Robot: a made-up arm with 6 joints. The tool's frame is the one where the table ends. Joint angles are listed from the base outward.
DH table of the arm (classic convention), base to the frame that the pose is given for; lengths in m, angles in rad. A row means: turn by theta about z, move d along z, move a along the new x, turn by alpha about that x. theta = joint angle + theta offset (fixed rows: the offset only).
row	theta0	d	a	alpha
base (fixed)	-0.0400	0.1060	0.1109	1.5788
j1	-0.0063	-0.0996	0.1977	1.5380
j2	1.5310	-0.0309	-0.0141	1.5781
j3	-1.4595	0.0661	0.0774	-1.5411
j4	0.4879	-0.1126	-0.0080	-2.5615
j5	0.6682	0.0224	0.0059	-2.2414
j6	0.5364	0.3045	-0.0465	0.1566
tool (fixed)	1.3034	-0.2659	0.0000	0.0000
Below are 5 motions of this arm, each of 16 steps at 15 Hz.
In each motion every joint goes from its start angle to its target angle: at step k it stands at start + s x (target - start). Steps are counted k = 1, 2, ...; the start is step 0. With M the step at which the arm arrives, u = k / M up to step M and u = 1 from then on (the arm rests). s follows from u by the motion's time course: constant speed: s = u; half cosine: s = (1 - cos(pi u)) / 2; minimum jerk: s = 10 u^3 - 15 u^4 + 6 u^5.
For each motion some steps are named. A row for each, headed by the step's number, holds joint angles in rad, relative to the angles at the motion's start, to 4 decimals.
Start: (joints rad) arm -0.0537 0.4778 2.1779 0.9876 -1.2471 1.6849
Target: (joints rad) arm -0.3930 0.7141 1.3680 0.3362 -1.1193 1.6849
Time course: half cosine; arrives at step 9
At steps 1, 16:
1: -0.0102 0.0071 -0.0244 -0.0196 0.0039 0.0000
16: -0.3393 0.2363 -0.8099 -0.6514 0.1278 0.0000

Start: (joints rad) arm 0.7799 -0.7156 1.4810 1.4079 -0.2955 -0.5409
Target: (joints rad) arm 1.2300 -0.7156 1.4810 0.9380 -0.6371 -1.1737
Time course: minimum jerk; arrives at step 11
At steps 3, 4, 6, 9, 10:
3: 0.0580 0.0000 0.0000 -0.0606 -0.0440 -0.0816
4: 0.1155 0.0000 0.0000 -0.1206 -0.0877 -0.1624
6: 0.2632 0.0000 0.0000 -0.2748 -0.1998 -0.3700
9: 0.4299 0.0000 0.0000 -0.4488 -0.3263 -0.6044
10: 0.4472 0.0000 0.0000 -0.4668 -0.3394 -0.6287

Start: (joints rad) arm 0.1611 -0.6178 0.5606 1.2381 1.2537 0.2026
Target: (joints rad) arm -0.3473 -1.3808 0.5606 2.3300 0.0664 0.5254
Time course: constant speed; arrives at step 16
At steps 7, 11, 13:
7: -0.2224 -0.3338 0.0000 0.4777 -0.5194 0.1412
11: -0.3495 -0.5246 0.0000 0.7507 -0.8163 0.2219
13: -0.4131 -0.6199 0.0000 0.8872 -0.9647 0.2623

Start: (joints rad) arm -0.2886 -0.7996 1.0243 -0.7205 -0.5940 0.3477
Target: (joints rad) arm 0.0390 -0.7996 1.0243 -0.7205 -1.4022 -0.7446
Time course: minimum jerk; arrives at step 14
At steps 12, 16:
12: 0.3200 0.0000 0.0000 0.0000 -0.7894 -1.0669
16: 0.3276 0.0000 0.0000 0.0000 -0.8082 -1.0923

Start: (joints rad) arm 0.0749 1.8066 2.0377 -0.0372 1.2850 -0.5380
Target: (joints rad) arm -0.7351 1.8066 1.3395 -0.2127 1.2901 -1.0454
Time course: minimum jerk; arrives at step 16
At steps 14, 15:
14: -0.7970 0.0000 -0.6870 -0.1727 0.0050 -0.4993
15: -0.8082 0.0000 -0.6967 -0.1751 0.0051 -0.5063

